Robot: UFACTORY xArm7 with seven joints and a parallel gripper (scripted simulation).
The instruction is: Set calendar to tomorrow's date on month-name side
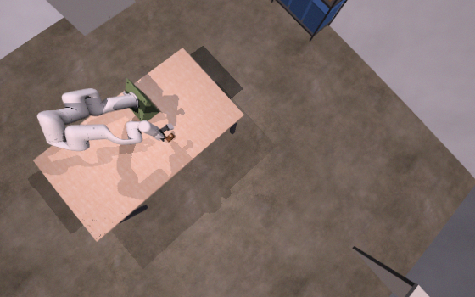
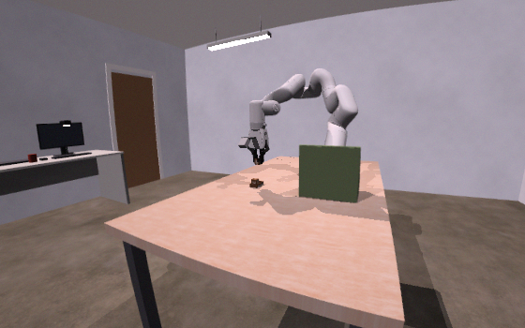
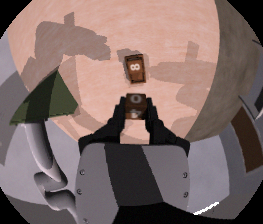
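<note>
My hand is 110 mm above the calendar cube, 30 mm to the right of it and 10 mm short of it. From my hand the other things lie so: tray: 130 mm below, 20 mm to the left; digit cube: 10 mm below.
</note>
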